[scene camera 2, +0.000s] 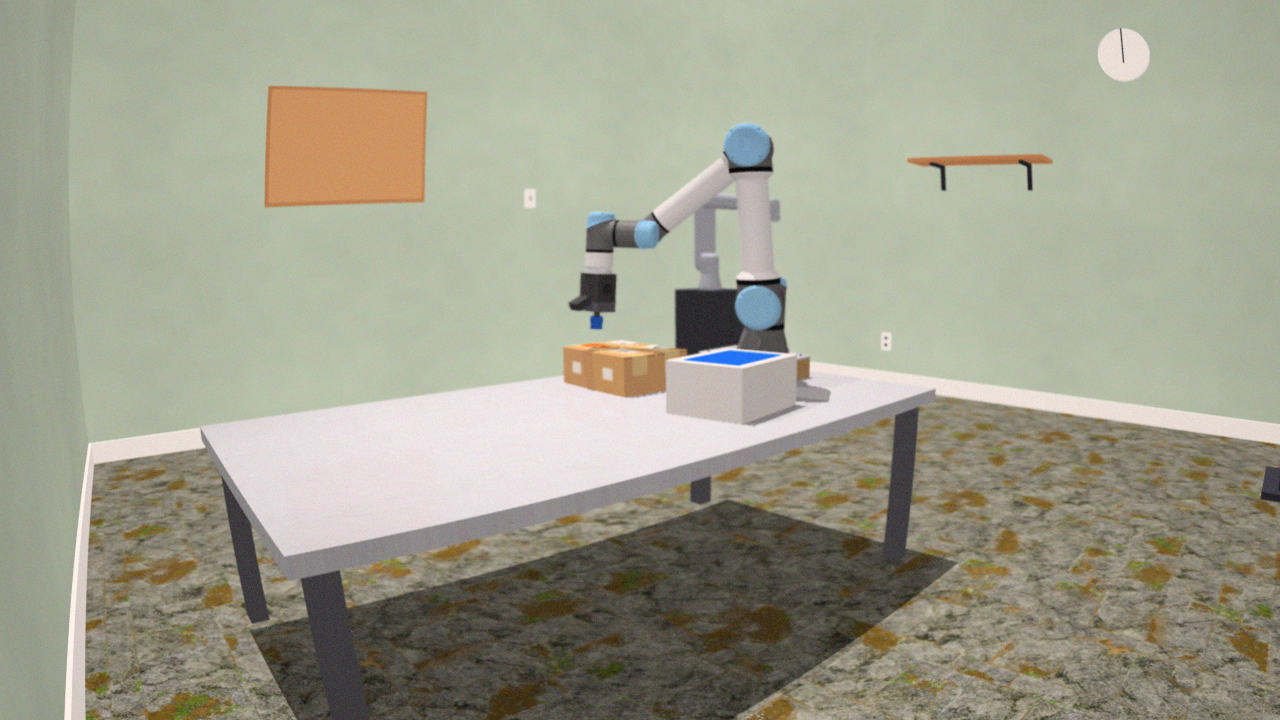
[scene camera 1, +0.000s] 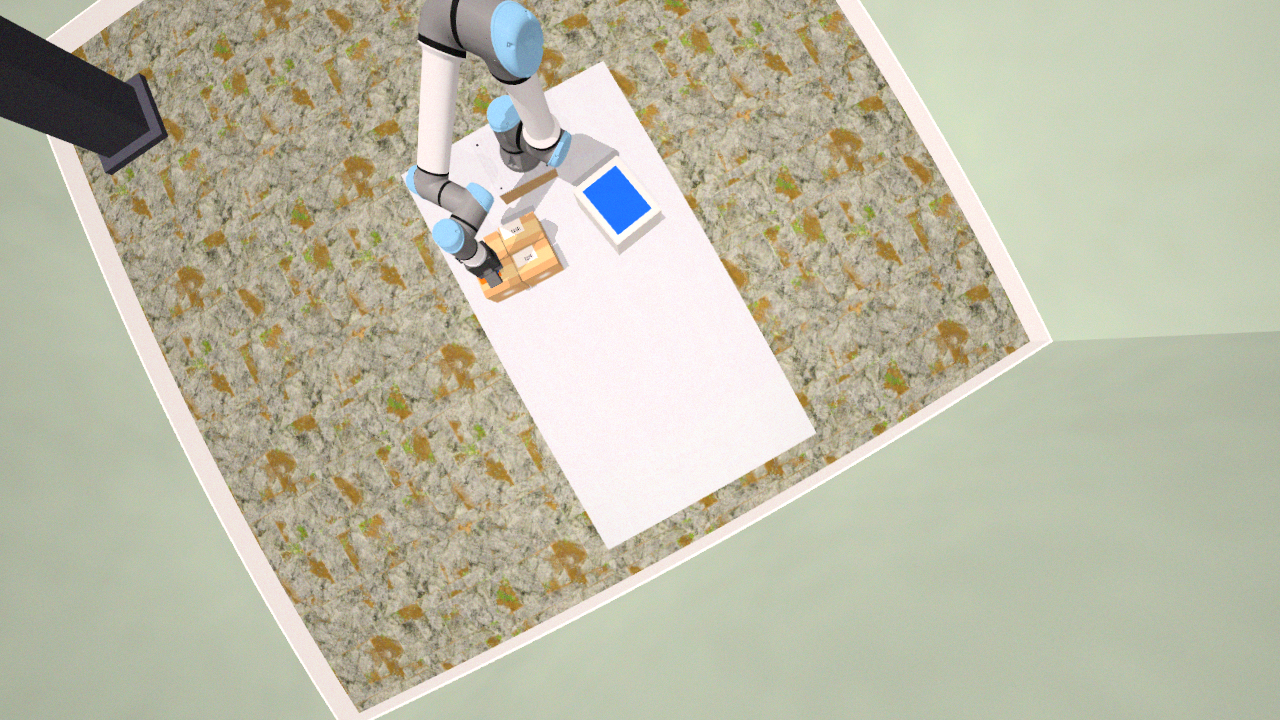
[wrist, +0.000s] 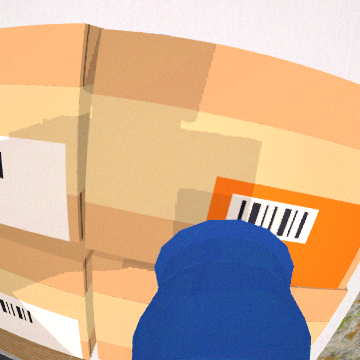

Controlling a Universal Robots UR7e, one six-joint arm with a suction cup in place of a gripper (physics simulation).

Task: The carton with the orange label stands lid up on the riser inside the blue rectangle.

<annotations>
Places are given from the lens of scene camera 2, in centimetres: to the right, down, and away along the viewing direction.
white riser (scene camera 2: 735, 386): 20, 6, 157
</annotations>
